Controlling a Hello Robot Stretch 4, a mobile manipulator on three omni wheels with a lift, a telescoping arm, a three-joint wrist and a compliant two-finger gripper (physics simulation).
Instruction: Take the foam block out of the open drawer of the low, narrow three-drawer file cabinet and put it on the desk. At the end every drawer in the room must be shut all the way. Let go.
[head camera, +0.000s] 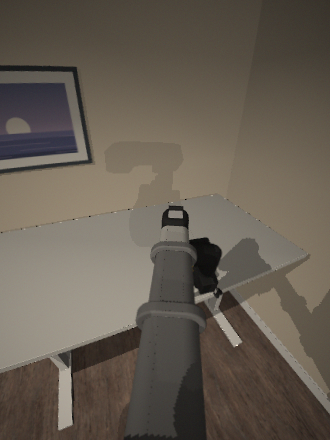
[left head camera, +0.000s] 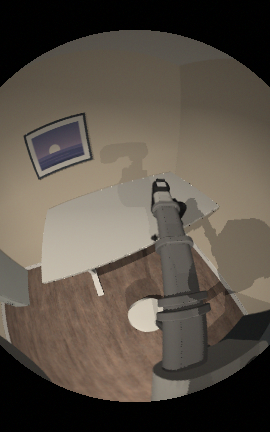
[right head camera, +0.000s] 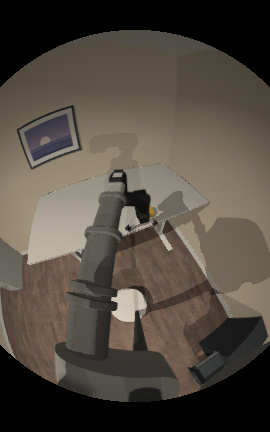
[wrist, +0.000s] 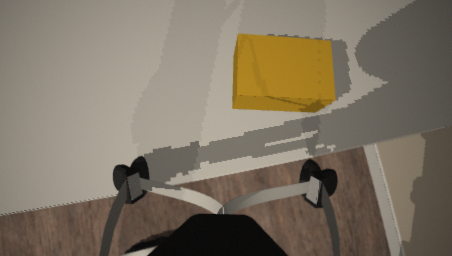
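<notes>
The yellow foam block lies flat on the white desk, near its front edge towards the right end. My gripper is open and empty. It is apart from the block, at the desk's front edge; in the wrist view the block lies beyond the fingertips and a little right. In the head view the arm and wrist hide the block almost wholly. The low three-drawer file cabinet cannot be made out for certain, and no drawer state can be read.
A dark box-like piece with a smaller framed part before it stands at lower right. A grey furniture side shows at far left. A round white top is below the arm. Walls stand behind and right of the desk.
</notes>
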